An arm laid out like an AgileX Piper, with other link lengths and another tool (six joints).
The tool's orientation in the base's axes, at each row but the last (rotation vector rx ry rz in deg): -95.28 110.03 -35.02; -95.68 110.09 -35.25; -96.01 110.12 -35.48; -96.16 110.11 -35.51; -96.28 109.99 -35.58; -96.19 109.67 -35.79; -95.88 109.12 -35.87; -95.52 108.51 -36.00; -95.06 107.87 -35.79; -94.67 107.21 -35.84; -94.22 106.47 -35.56; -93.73 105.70 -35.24; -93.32 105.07 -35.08
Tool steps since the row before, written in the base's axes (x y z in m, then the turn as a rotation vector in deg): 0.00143 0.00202 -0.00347 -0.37 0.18 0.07; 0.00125 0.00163 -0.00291 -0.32 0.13 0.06; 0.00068 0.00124 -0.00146 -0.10 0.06 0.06; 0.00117 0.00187 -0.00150 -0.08 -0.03 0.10; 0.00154 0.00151 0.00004 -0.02 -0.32 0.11; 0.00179 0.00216 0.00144 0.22 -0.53 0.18; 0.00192 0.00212 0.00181 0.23 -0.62 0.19; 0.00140 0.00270 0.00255 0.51 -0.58 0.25; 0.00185 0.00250 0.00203 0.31 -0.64 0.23; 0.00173 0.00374 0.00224 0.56 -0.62 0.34; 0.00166 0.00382 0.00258 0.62 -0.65 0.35; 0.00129 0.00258 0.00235 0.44 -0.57 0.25; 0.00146 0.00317 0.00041 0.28 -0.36 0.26
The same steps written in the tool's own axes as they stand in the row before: -0.00183 0.00144 0.00357 -0.14 0.26 -0.29; -0.00150 0.00114 0.00302 -0.10 0.22 -0.25; -0.00118 0.00058 0.00155 -0.05 0.05 -0.11; -0.00186 0.00032 0.00189 0.03 -0.01 -0.13; -0.00166 -0.00100 0.00095 0.31 -0.10 -0.09; -0.00244 -0.00200 0.00005 0.49 -0.35 0.01; -0.00244 -0.00234 -0.00011 0.58 -0.38 0.01; -0.00303 -0.00237 -0.00097 0.51 -0.62 0.15; -0.00284 -0.00238 -0.00023 0.58 -0.46 0.03; -0.00408 -0.00227 -0.00040 0.53 -0.72 0.12; -0.00421 -0.00244 -0.00062 0.56 -0.77 0.15; -0.00294 -0.00218 -0.00068 0.50 -0.56 0.10; -0.00328 -0.00088 0.00090 0.30 -0.43 -0.01
